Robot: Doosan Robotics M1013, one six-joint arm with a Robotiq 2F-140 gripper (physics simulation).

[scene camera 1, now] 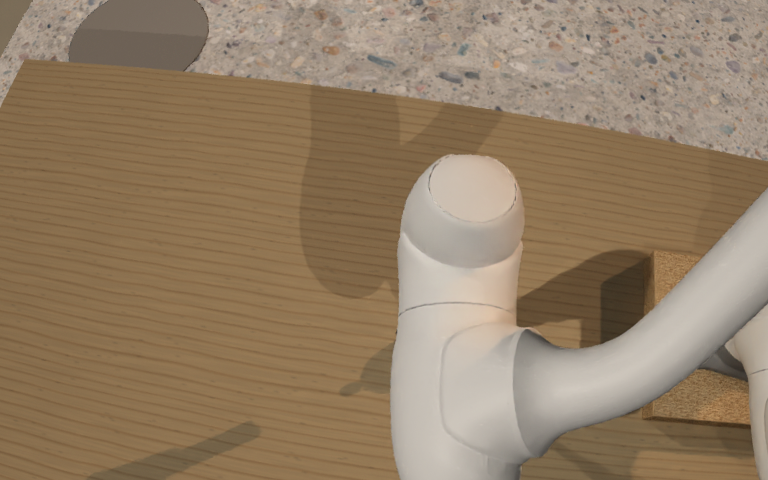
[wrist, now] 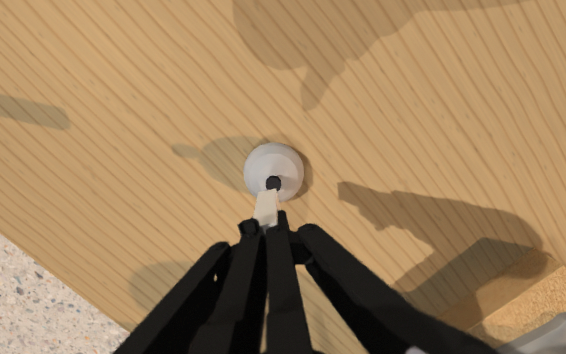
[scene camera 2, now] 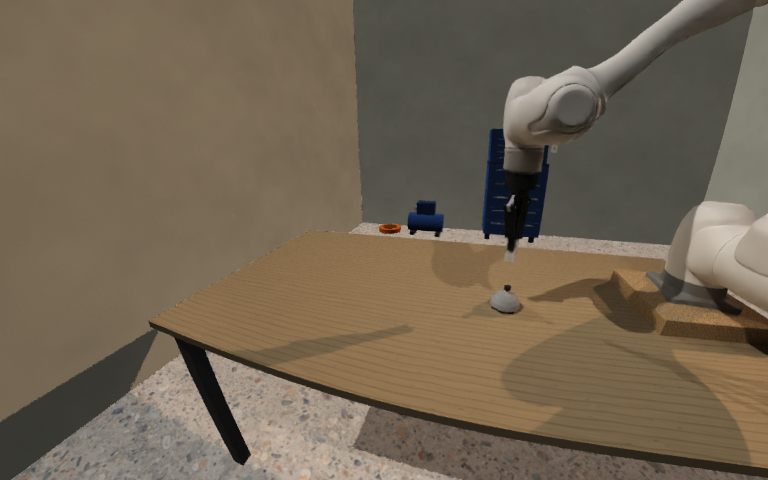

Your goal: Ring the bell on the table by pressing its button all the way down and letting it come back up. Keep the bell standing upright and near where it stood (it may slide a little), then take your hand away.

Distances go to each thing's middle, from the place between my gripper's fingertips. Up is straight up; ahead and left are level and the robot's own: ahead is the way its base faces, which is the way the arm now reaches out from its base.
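The bell (wrist: 271, 159) has my hand 11 cm above it and 1 cm past it.
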